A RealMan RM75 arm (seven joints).
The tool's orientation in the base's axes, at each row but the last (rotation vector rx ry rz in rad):
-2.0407 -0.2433 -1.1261
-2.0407 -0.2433 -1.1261
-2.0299 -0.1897 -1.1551
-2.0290 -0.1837 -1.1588
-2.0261 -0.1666 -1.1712
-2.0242 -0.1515 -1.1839
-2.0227 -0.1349 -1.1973
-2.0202 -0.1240 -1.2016
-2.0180 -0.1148 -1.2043
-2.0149 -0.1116 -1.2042
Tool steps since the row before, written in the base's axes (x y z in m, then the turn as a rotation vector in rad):
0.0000 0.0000 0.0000 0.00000 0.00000 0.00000
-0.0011 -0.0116 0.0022 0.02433 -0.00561 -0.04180
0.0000 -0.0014 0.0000 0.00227 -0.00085 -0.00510
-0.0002 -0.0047 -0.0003 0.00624 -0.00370 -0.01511
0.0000 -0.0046 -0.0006 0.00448 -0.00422 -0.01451
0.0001 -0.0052 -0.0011 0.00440 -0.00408 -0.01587
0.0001 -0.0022 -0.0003 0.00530 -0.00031 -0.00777
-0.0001 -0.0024 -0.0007 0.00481 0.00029 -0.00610
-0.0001 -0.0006 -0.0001 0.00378 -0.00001 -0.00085
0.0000 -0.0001 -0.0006 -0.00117 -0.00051 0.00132
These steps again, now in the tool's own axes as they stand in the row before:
0.0000 0.0000 0.0000 0.00000 0.00000 0.00000
0.0033 0.0062 -0.0096 -0.01739 0.03844 0.02429
0.0003 0.0010 -0.0010 -0.00249 0.00447 0.00238
0.0008 0.0033 -0.0033 -0.00736 0.01384 0.00593
0.0007 0.0035 -0.0029 -0.00776 0.01306 0.00421
0.0006 0.0043 -0.0031 -0.00891 0.01368 0.00462
0.0004 0.0018 -0.0013 -0.00309 0.00691 0.00559
0.0001 0.0020 -0.0015 -0.00222 0.00534 0.00520
0.0000 0.0004 -0.0004 0.00141 0.00213 0.00291
-0.0004 0.0004 0.0001 0.00054 -0.00090 -0.00151

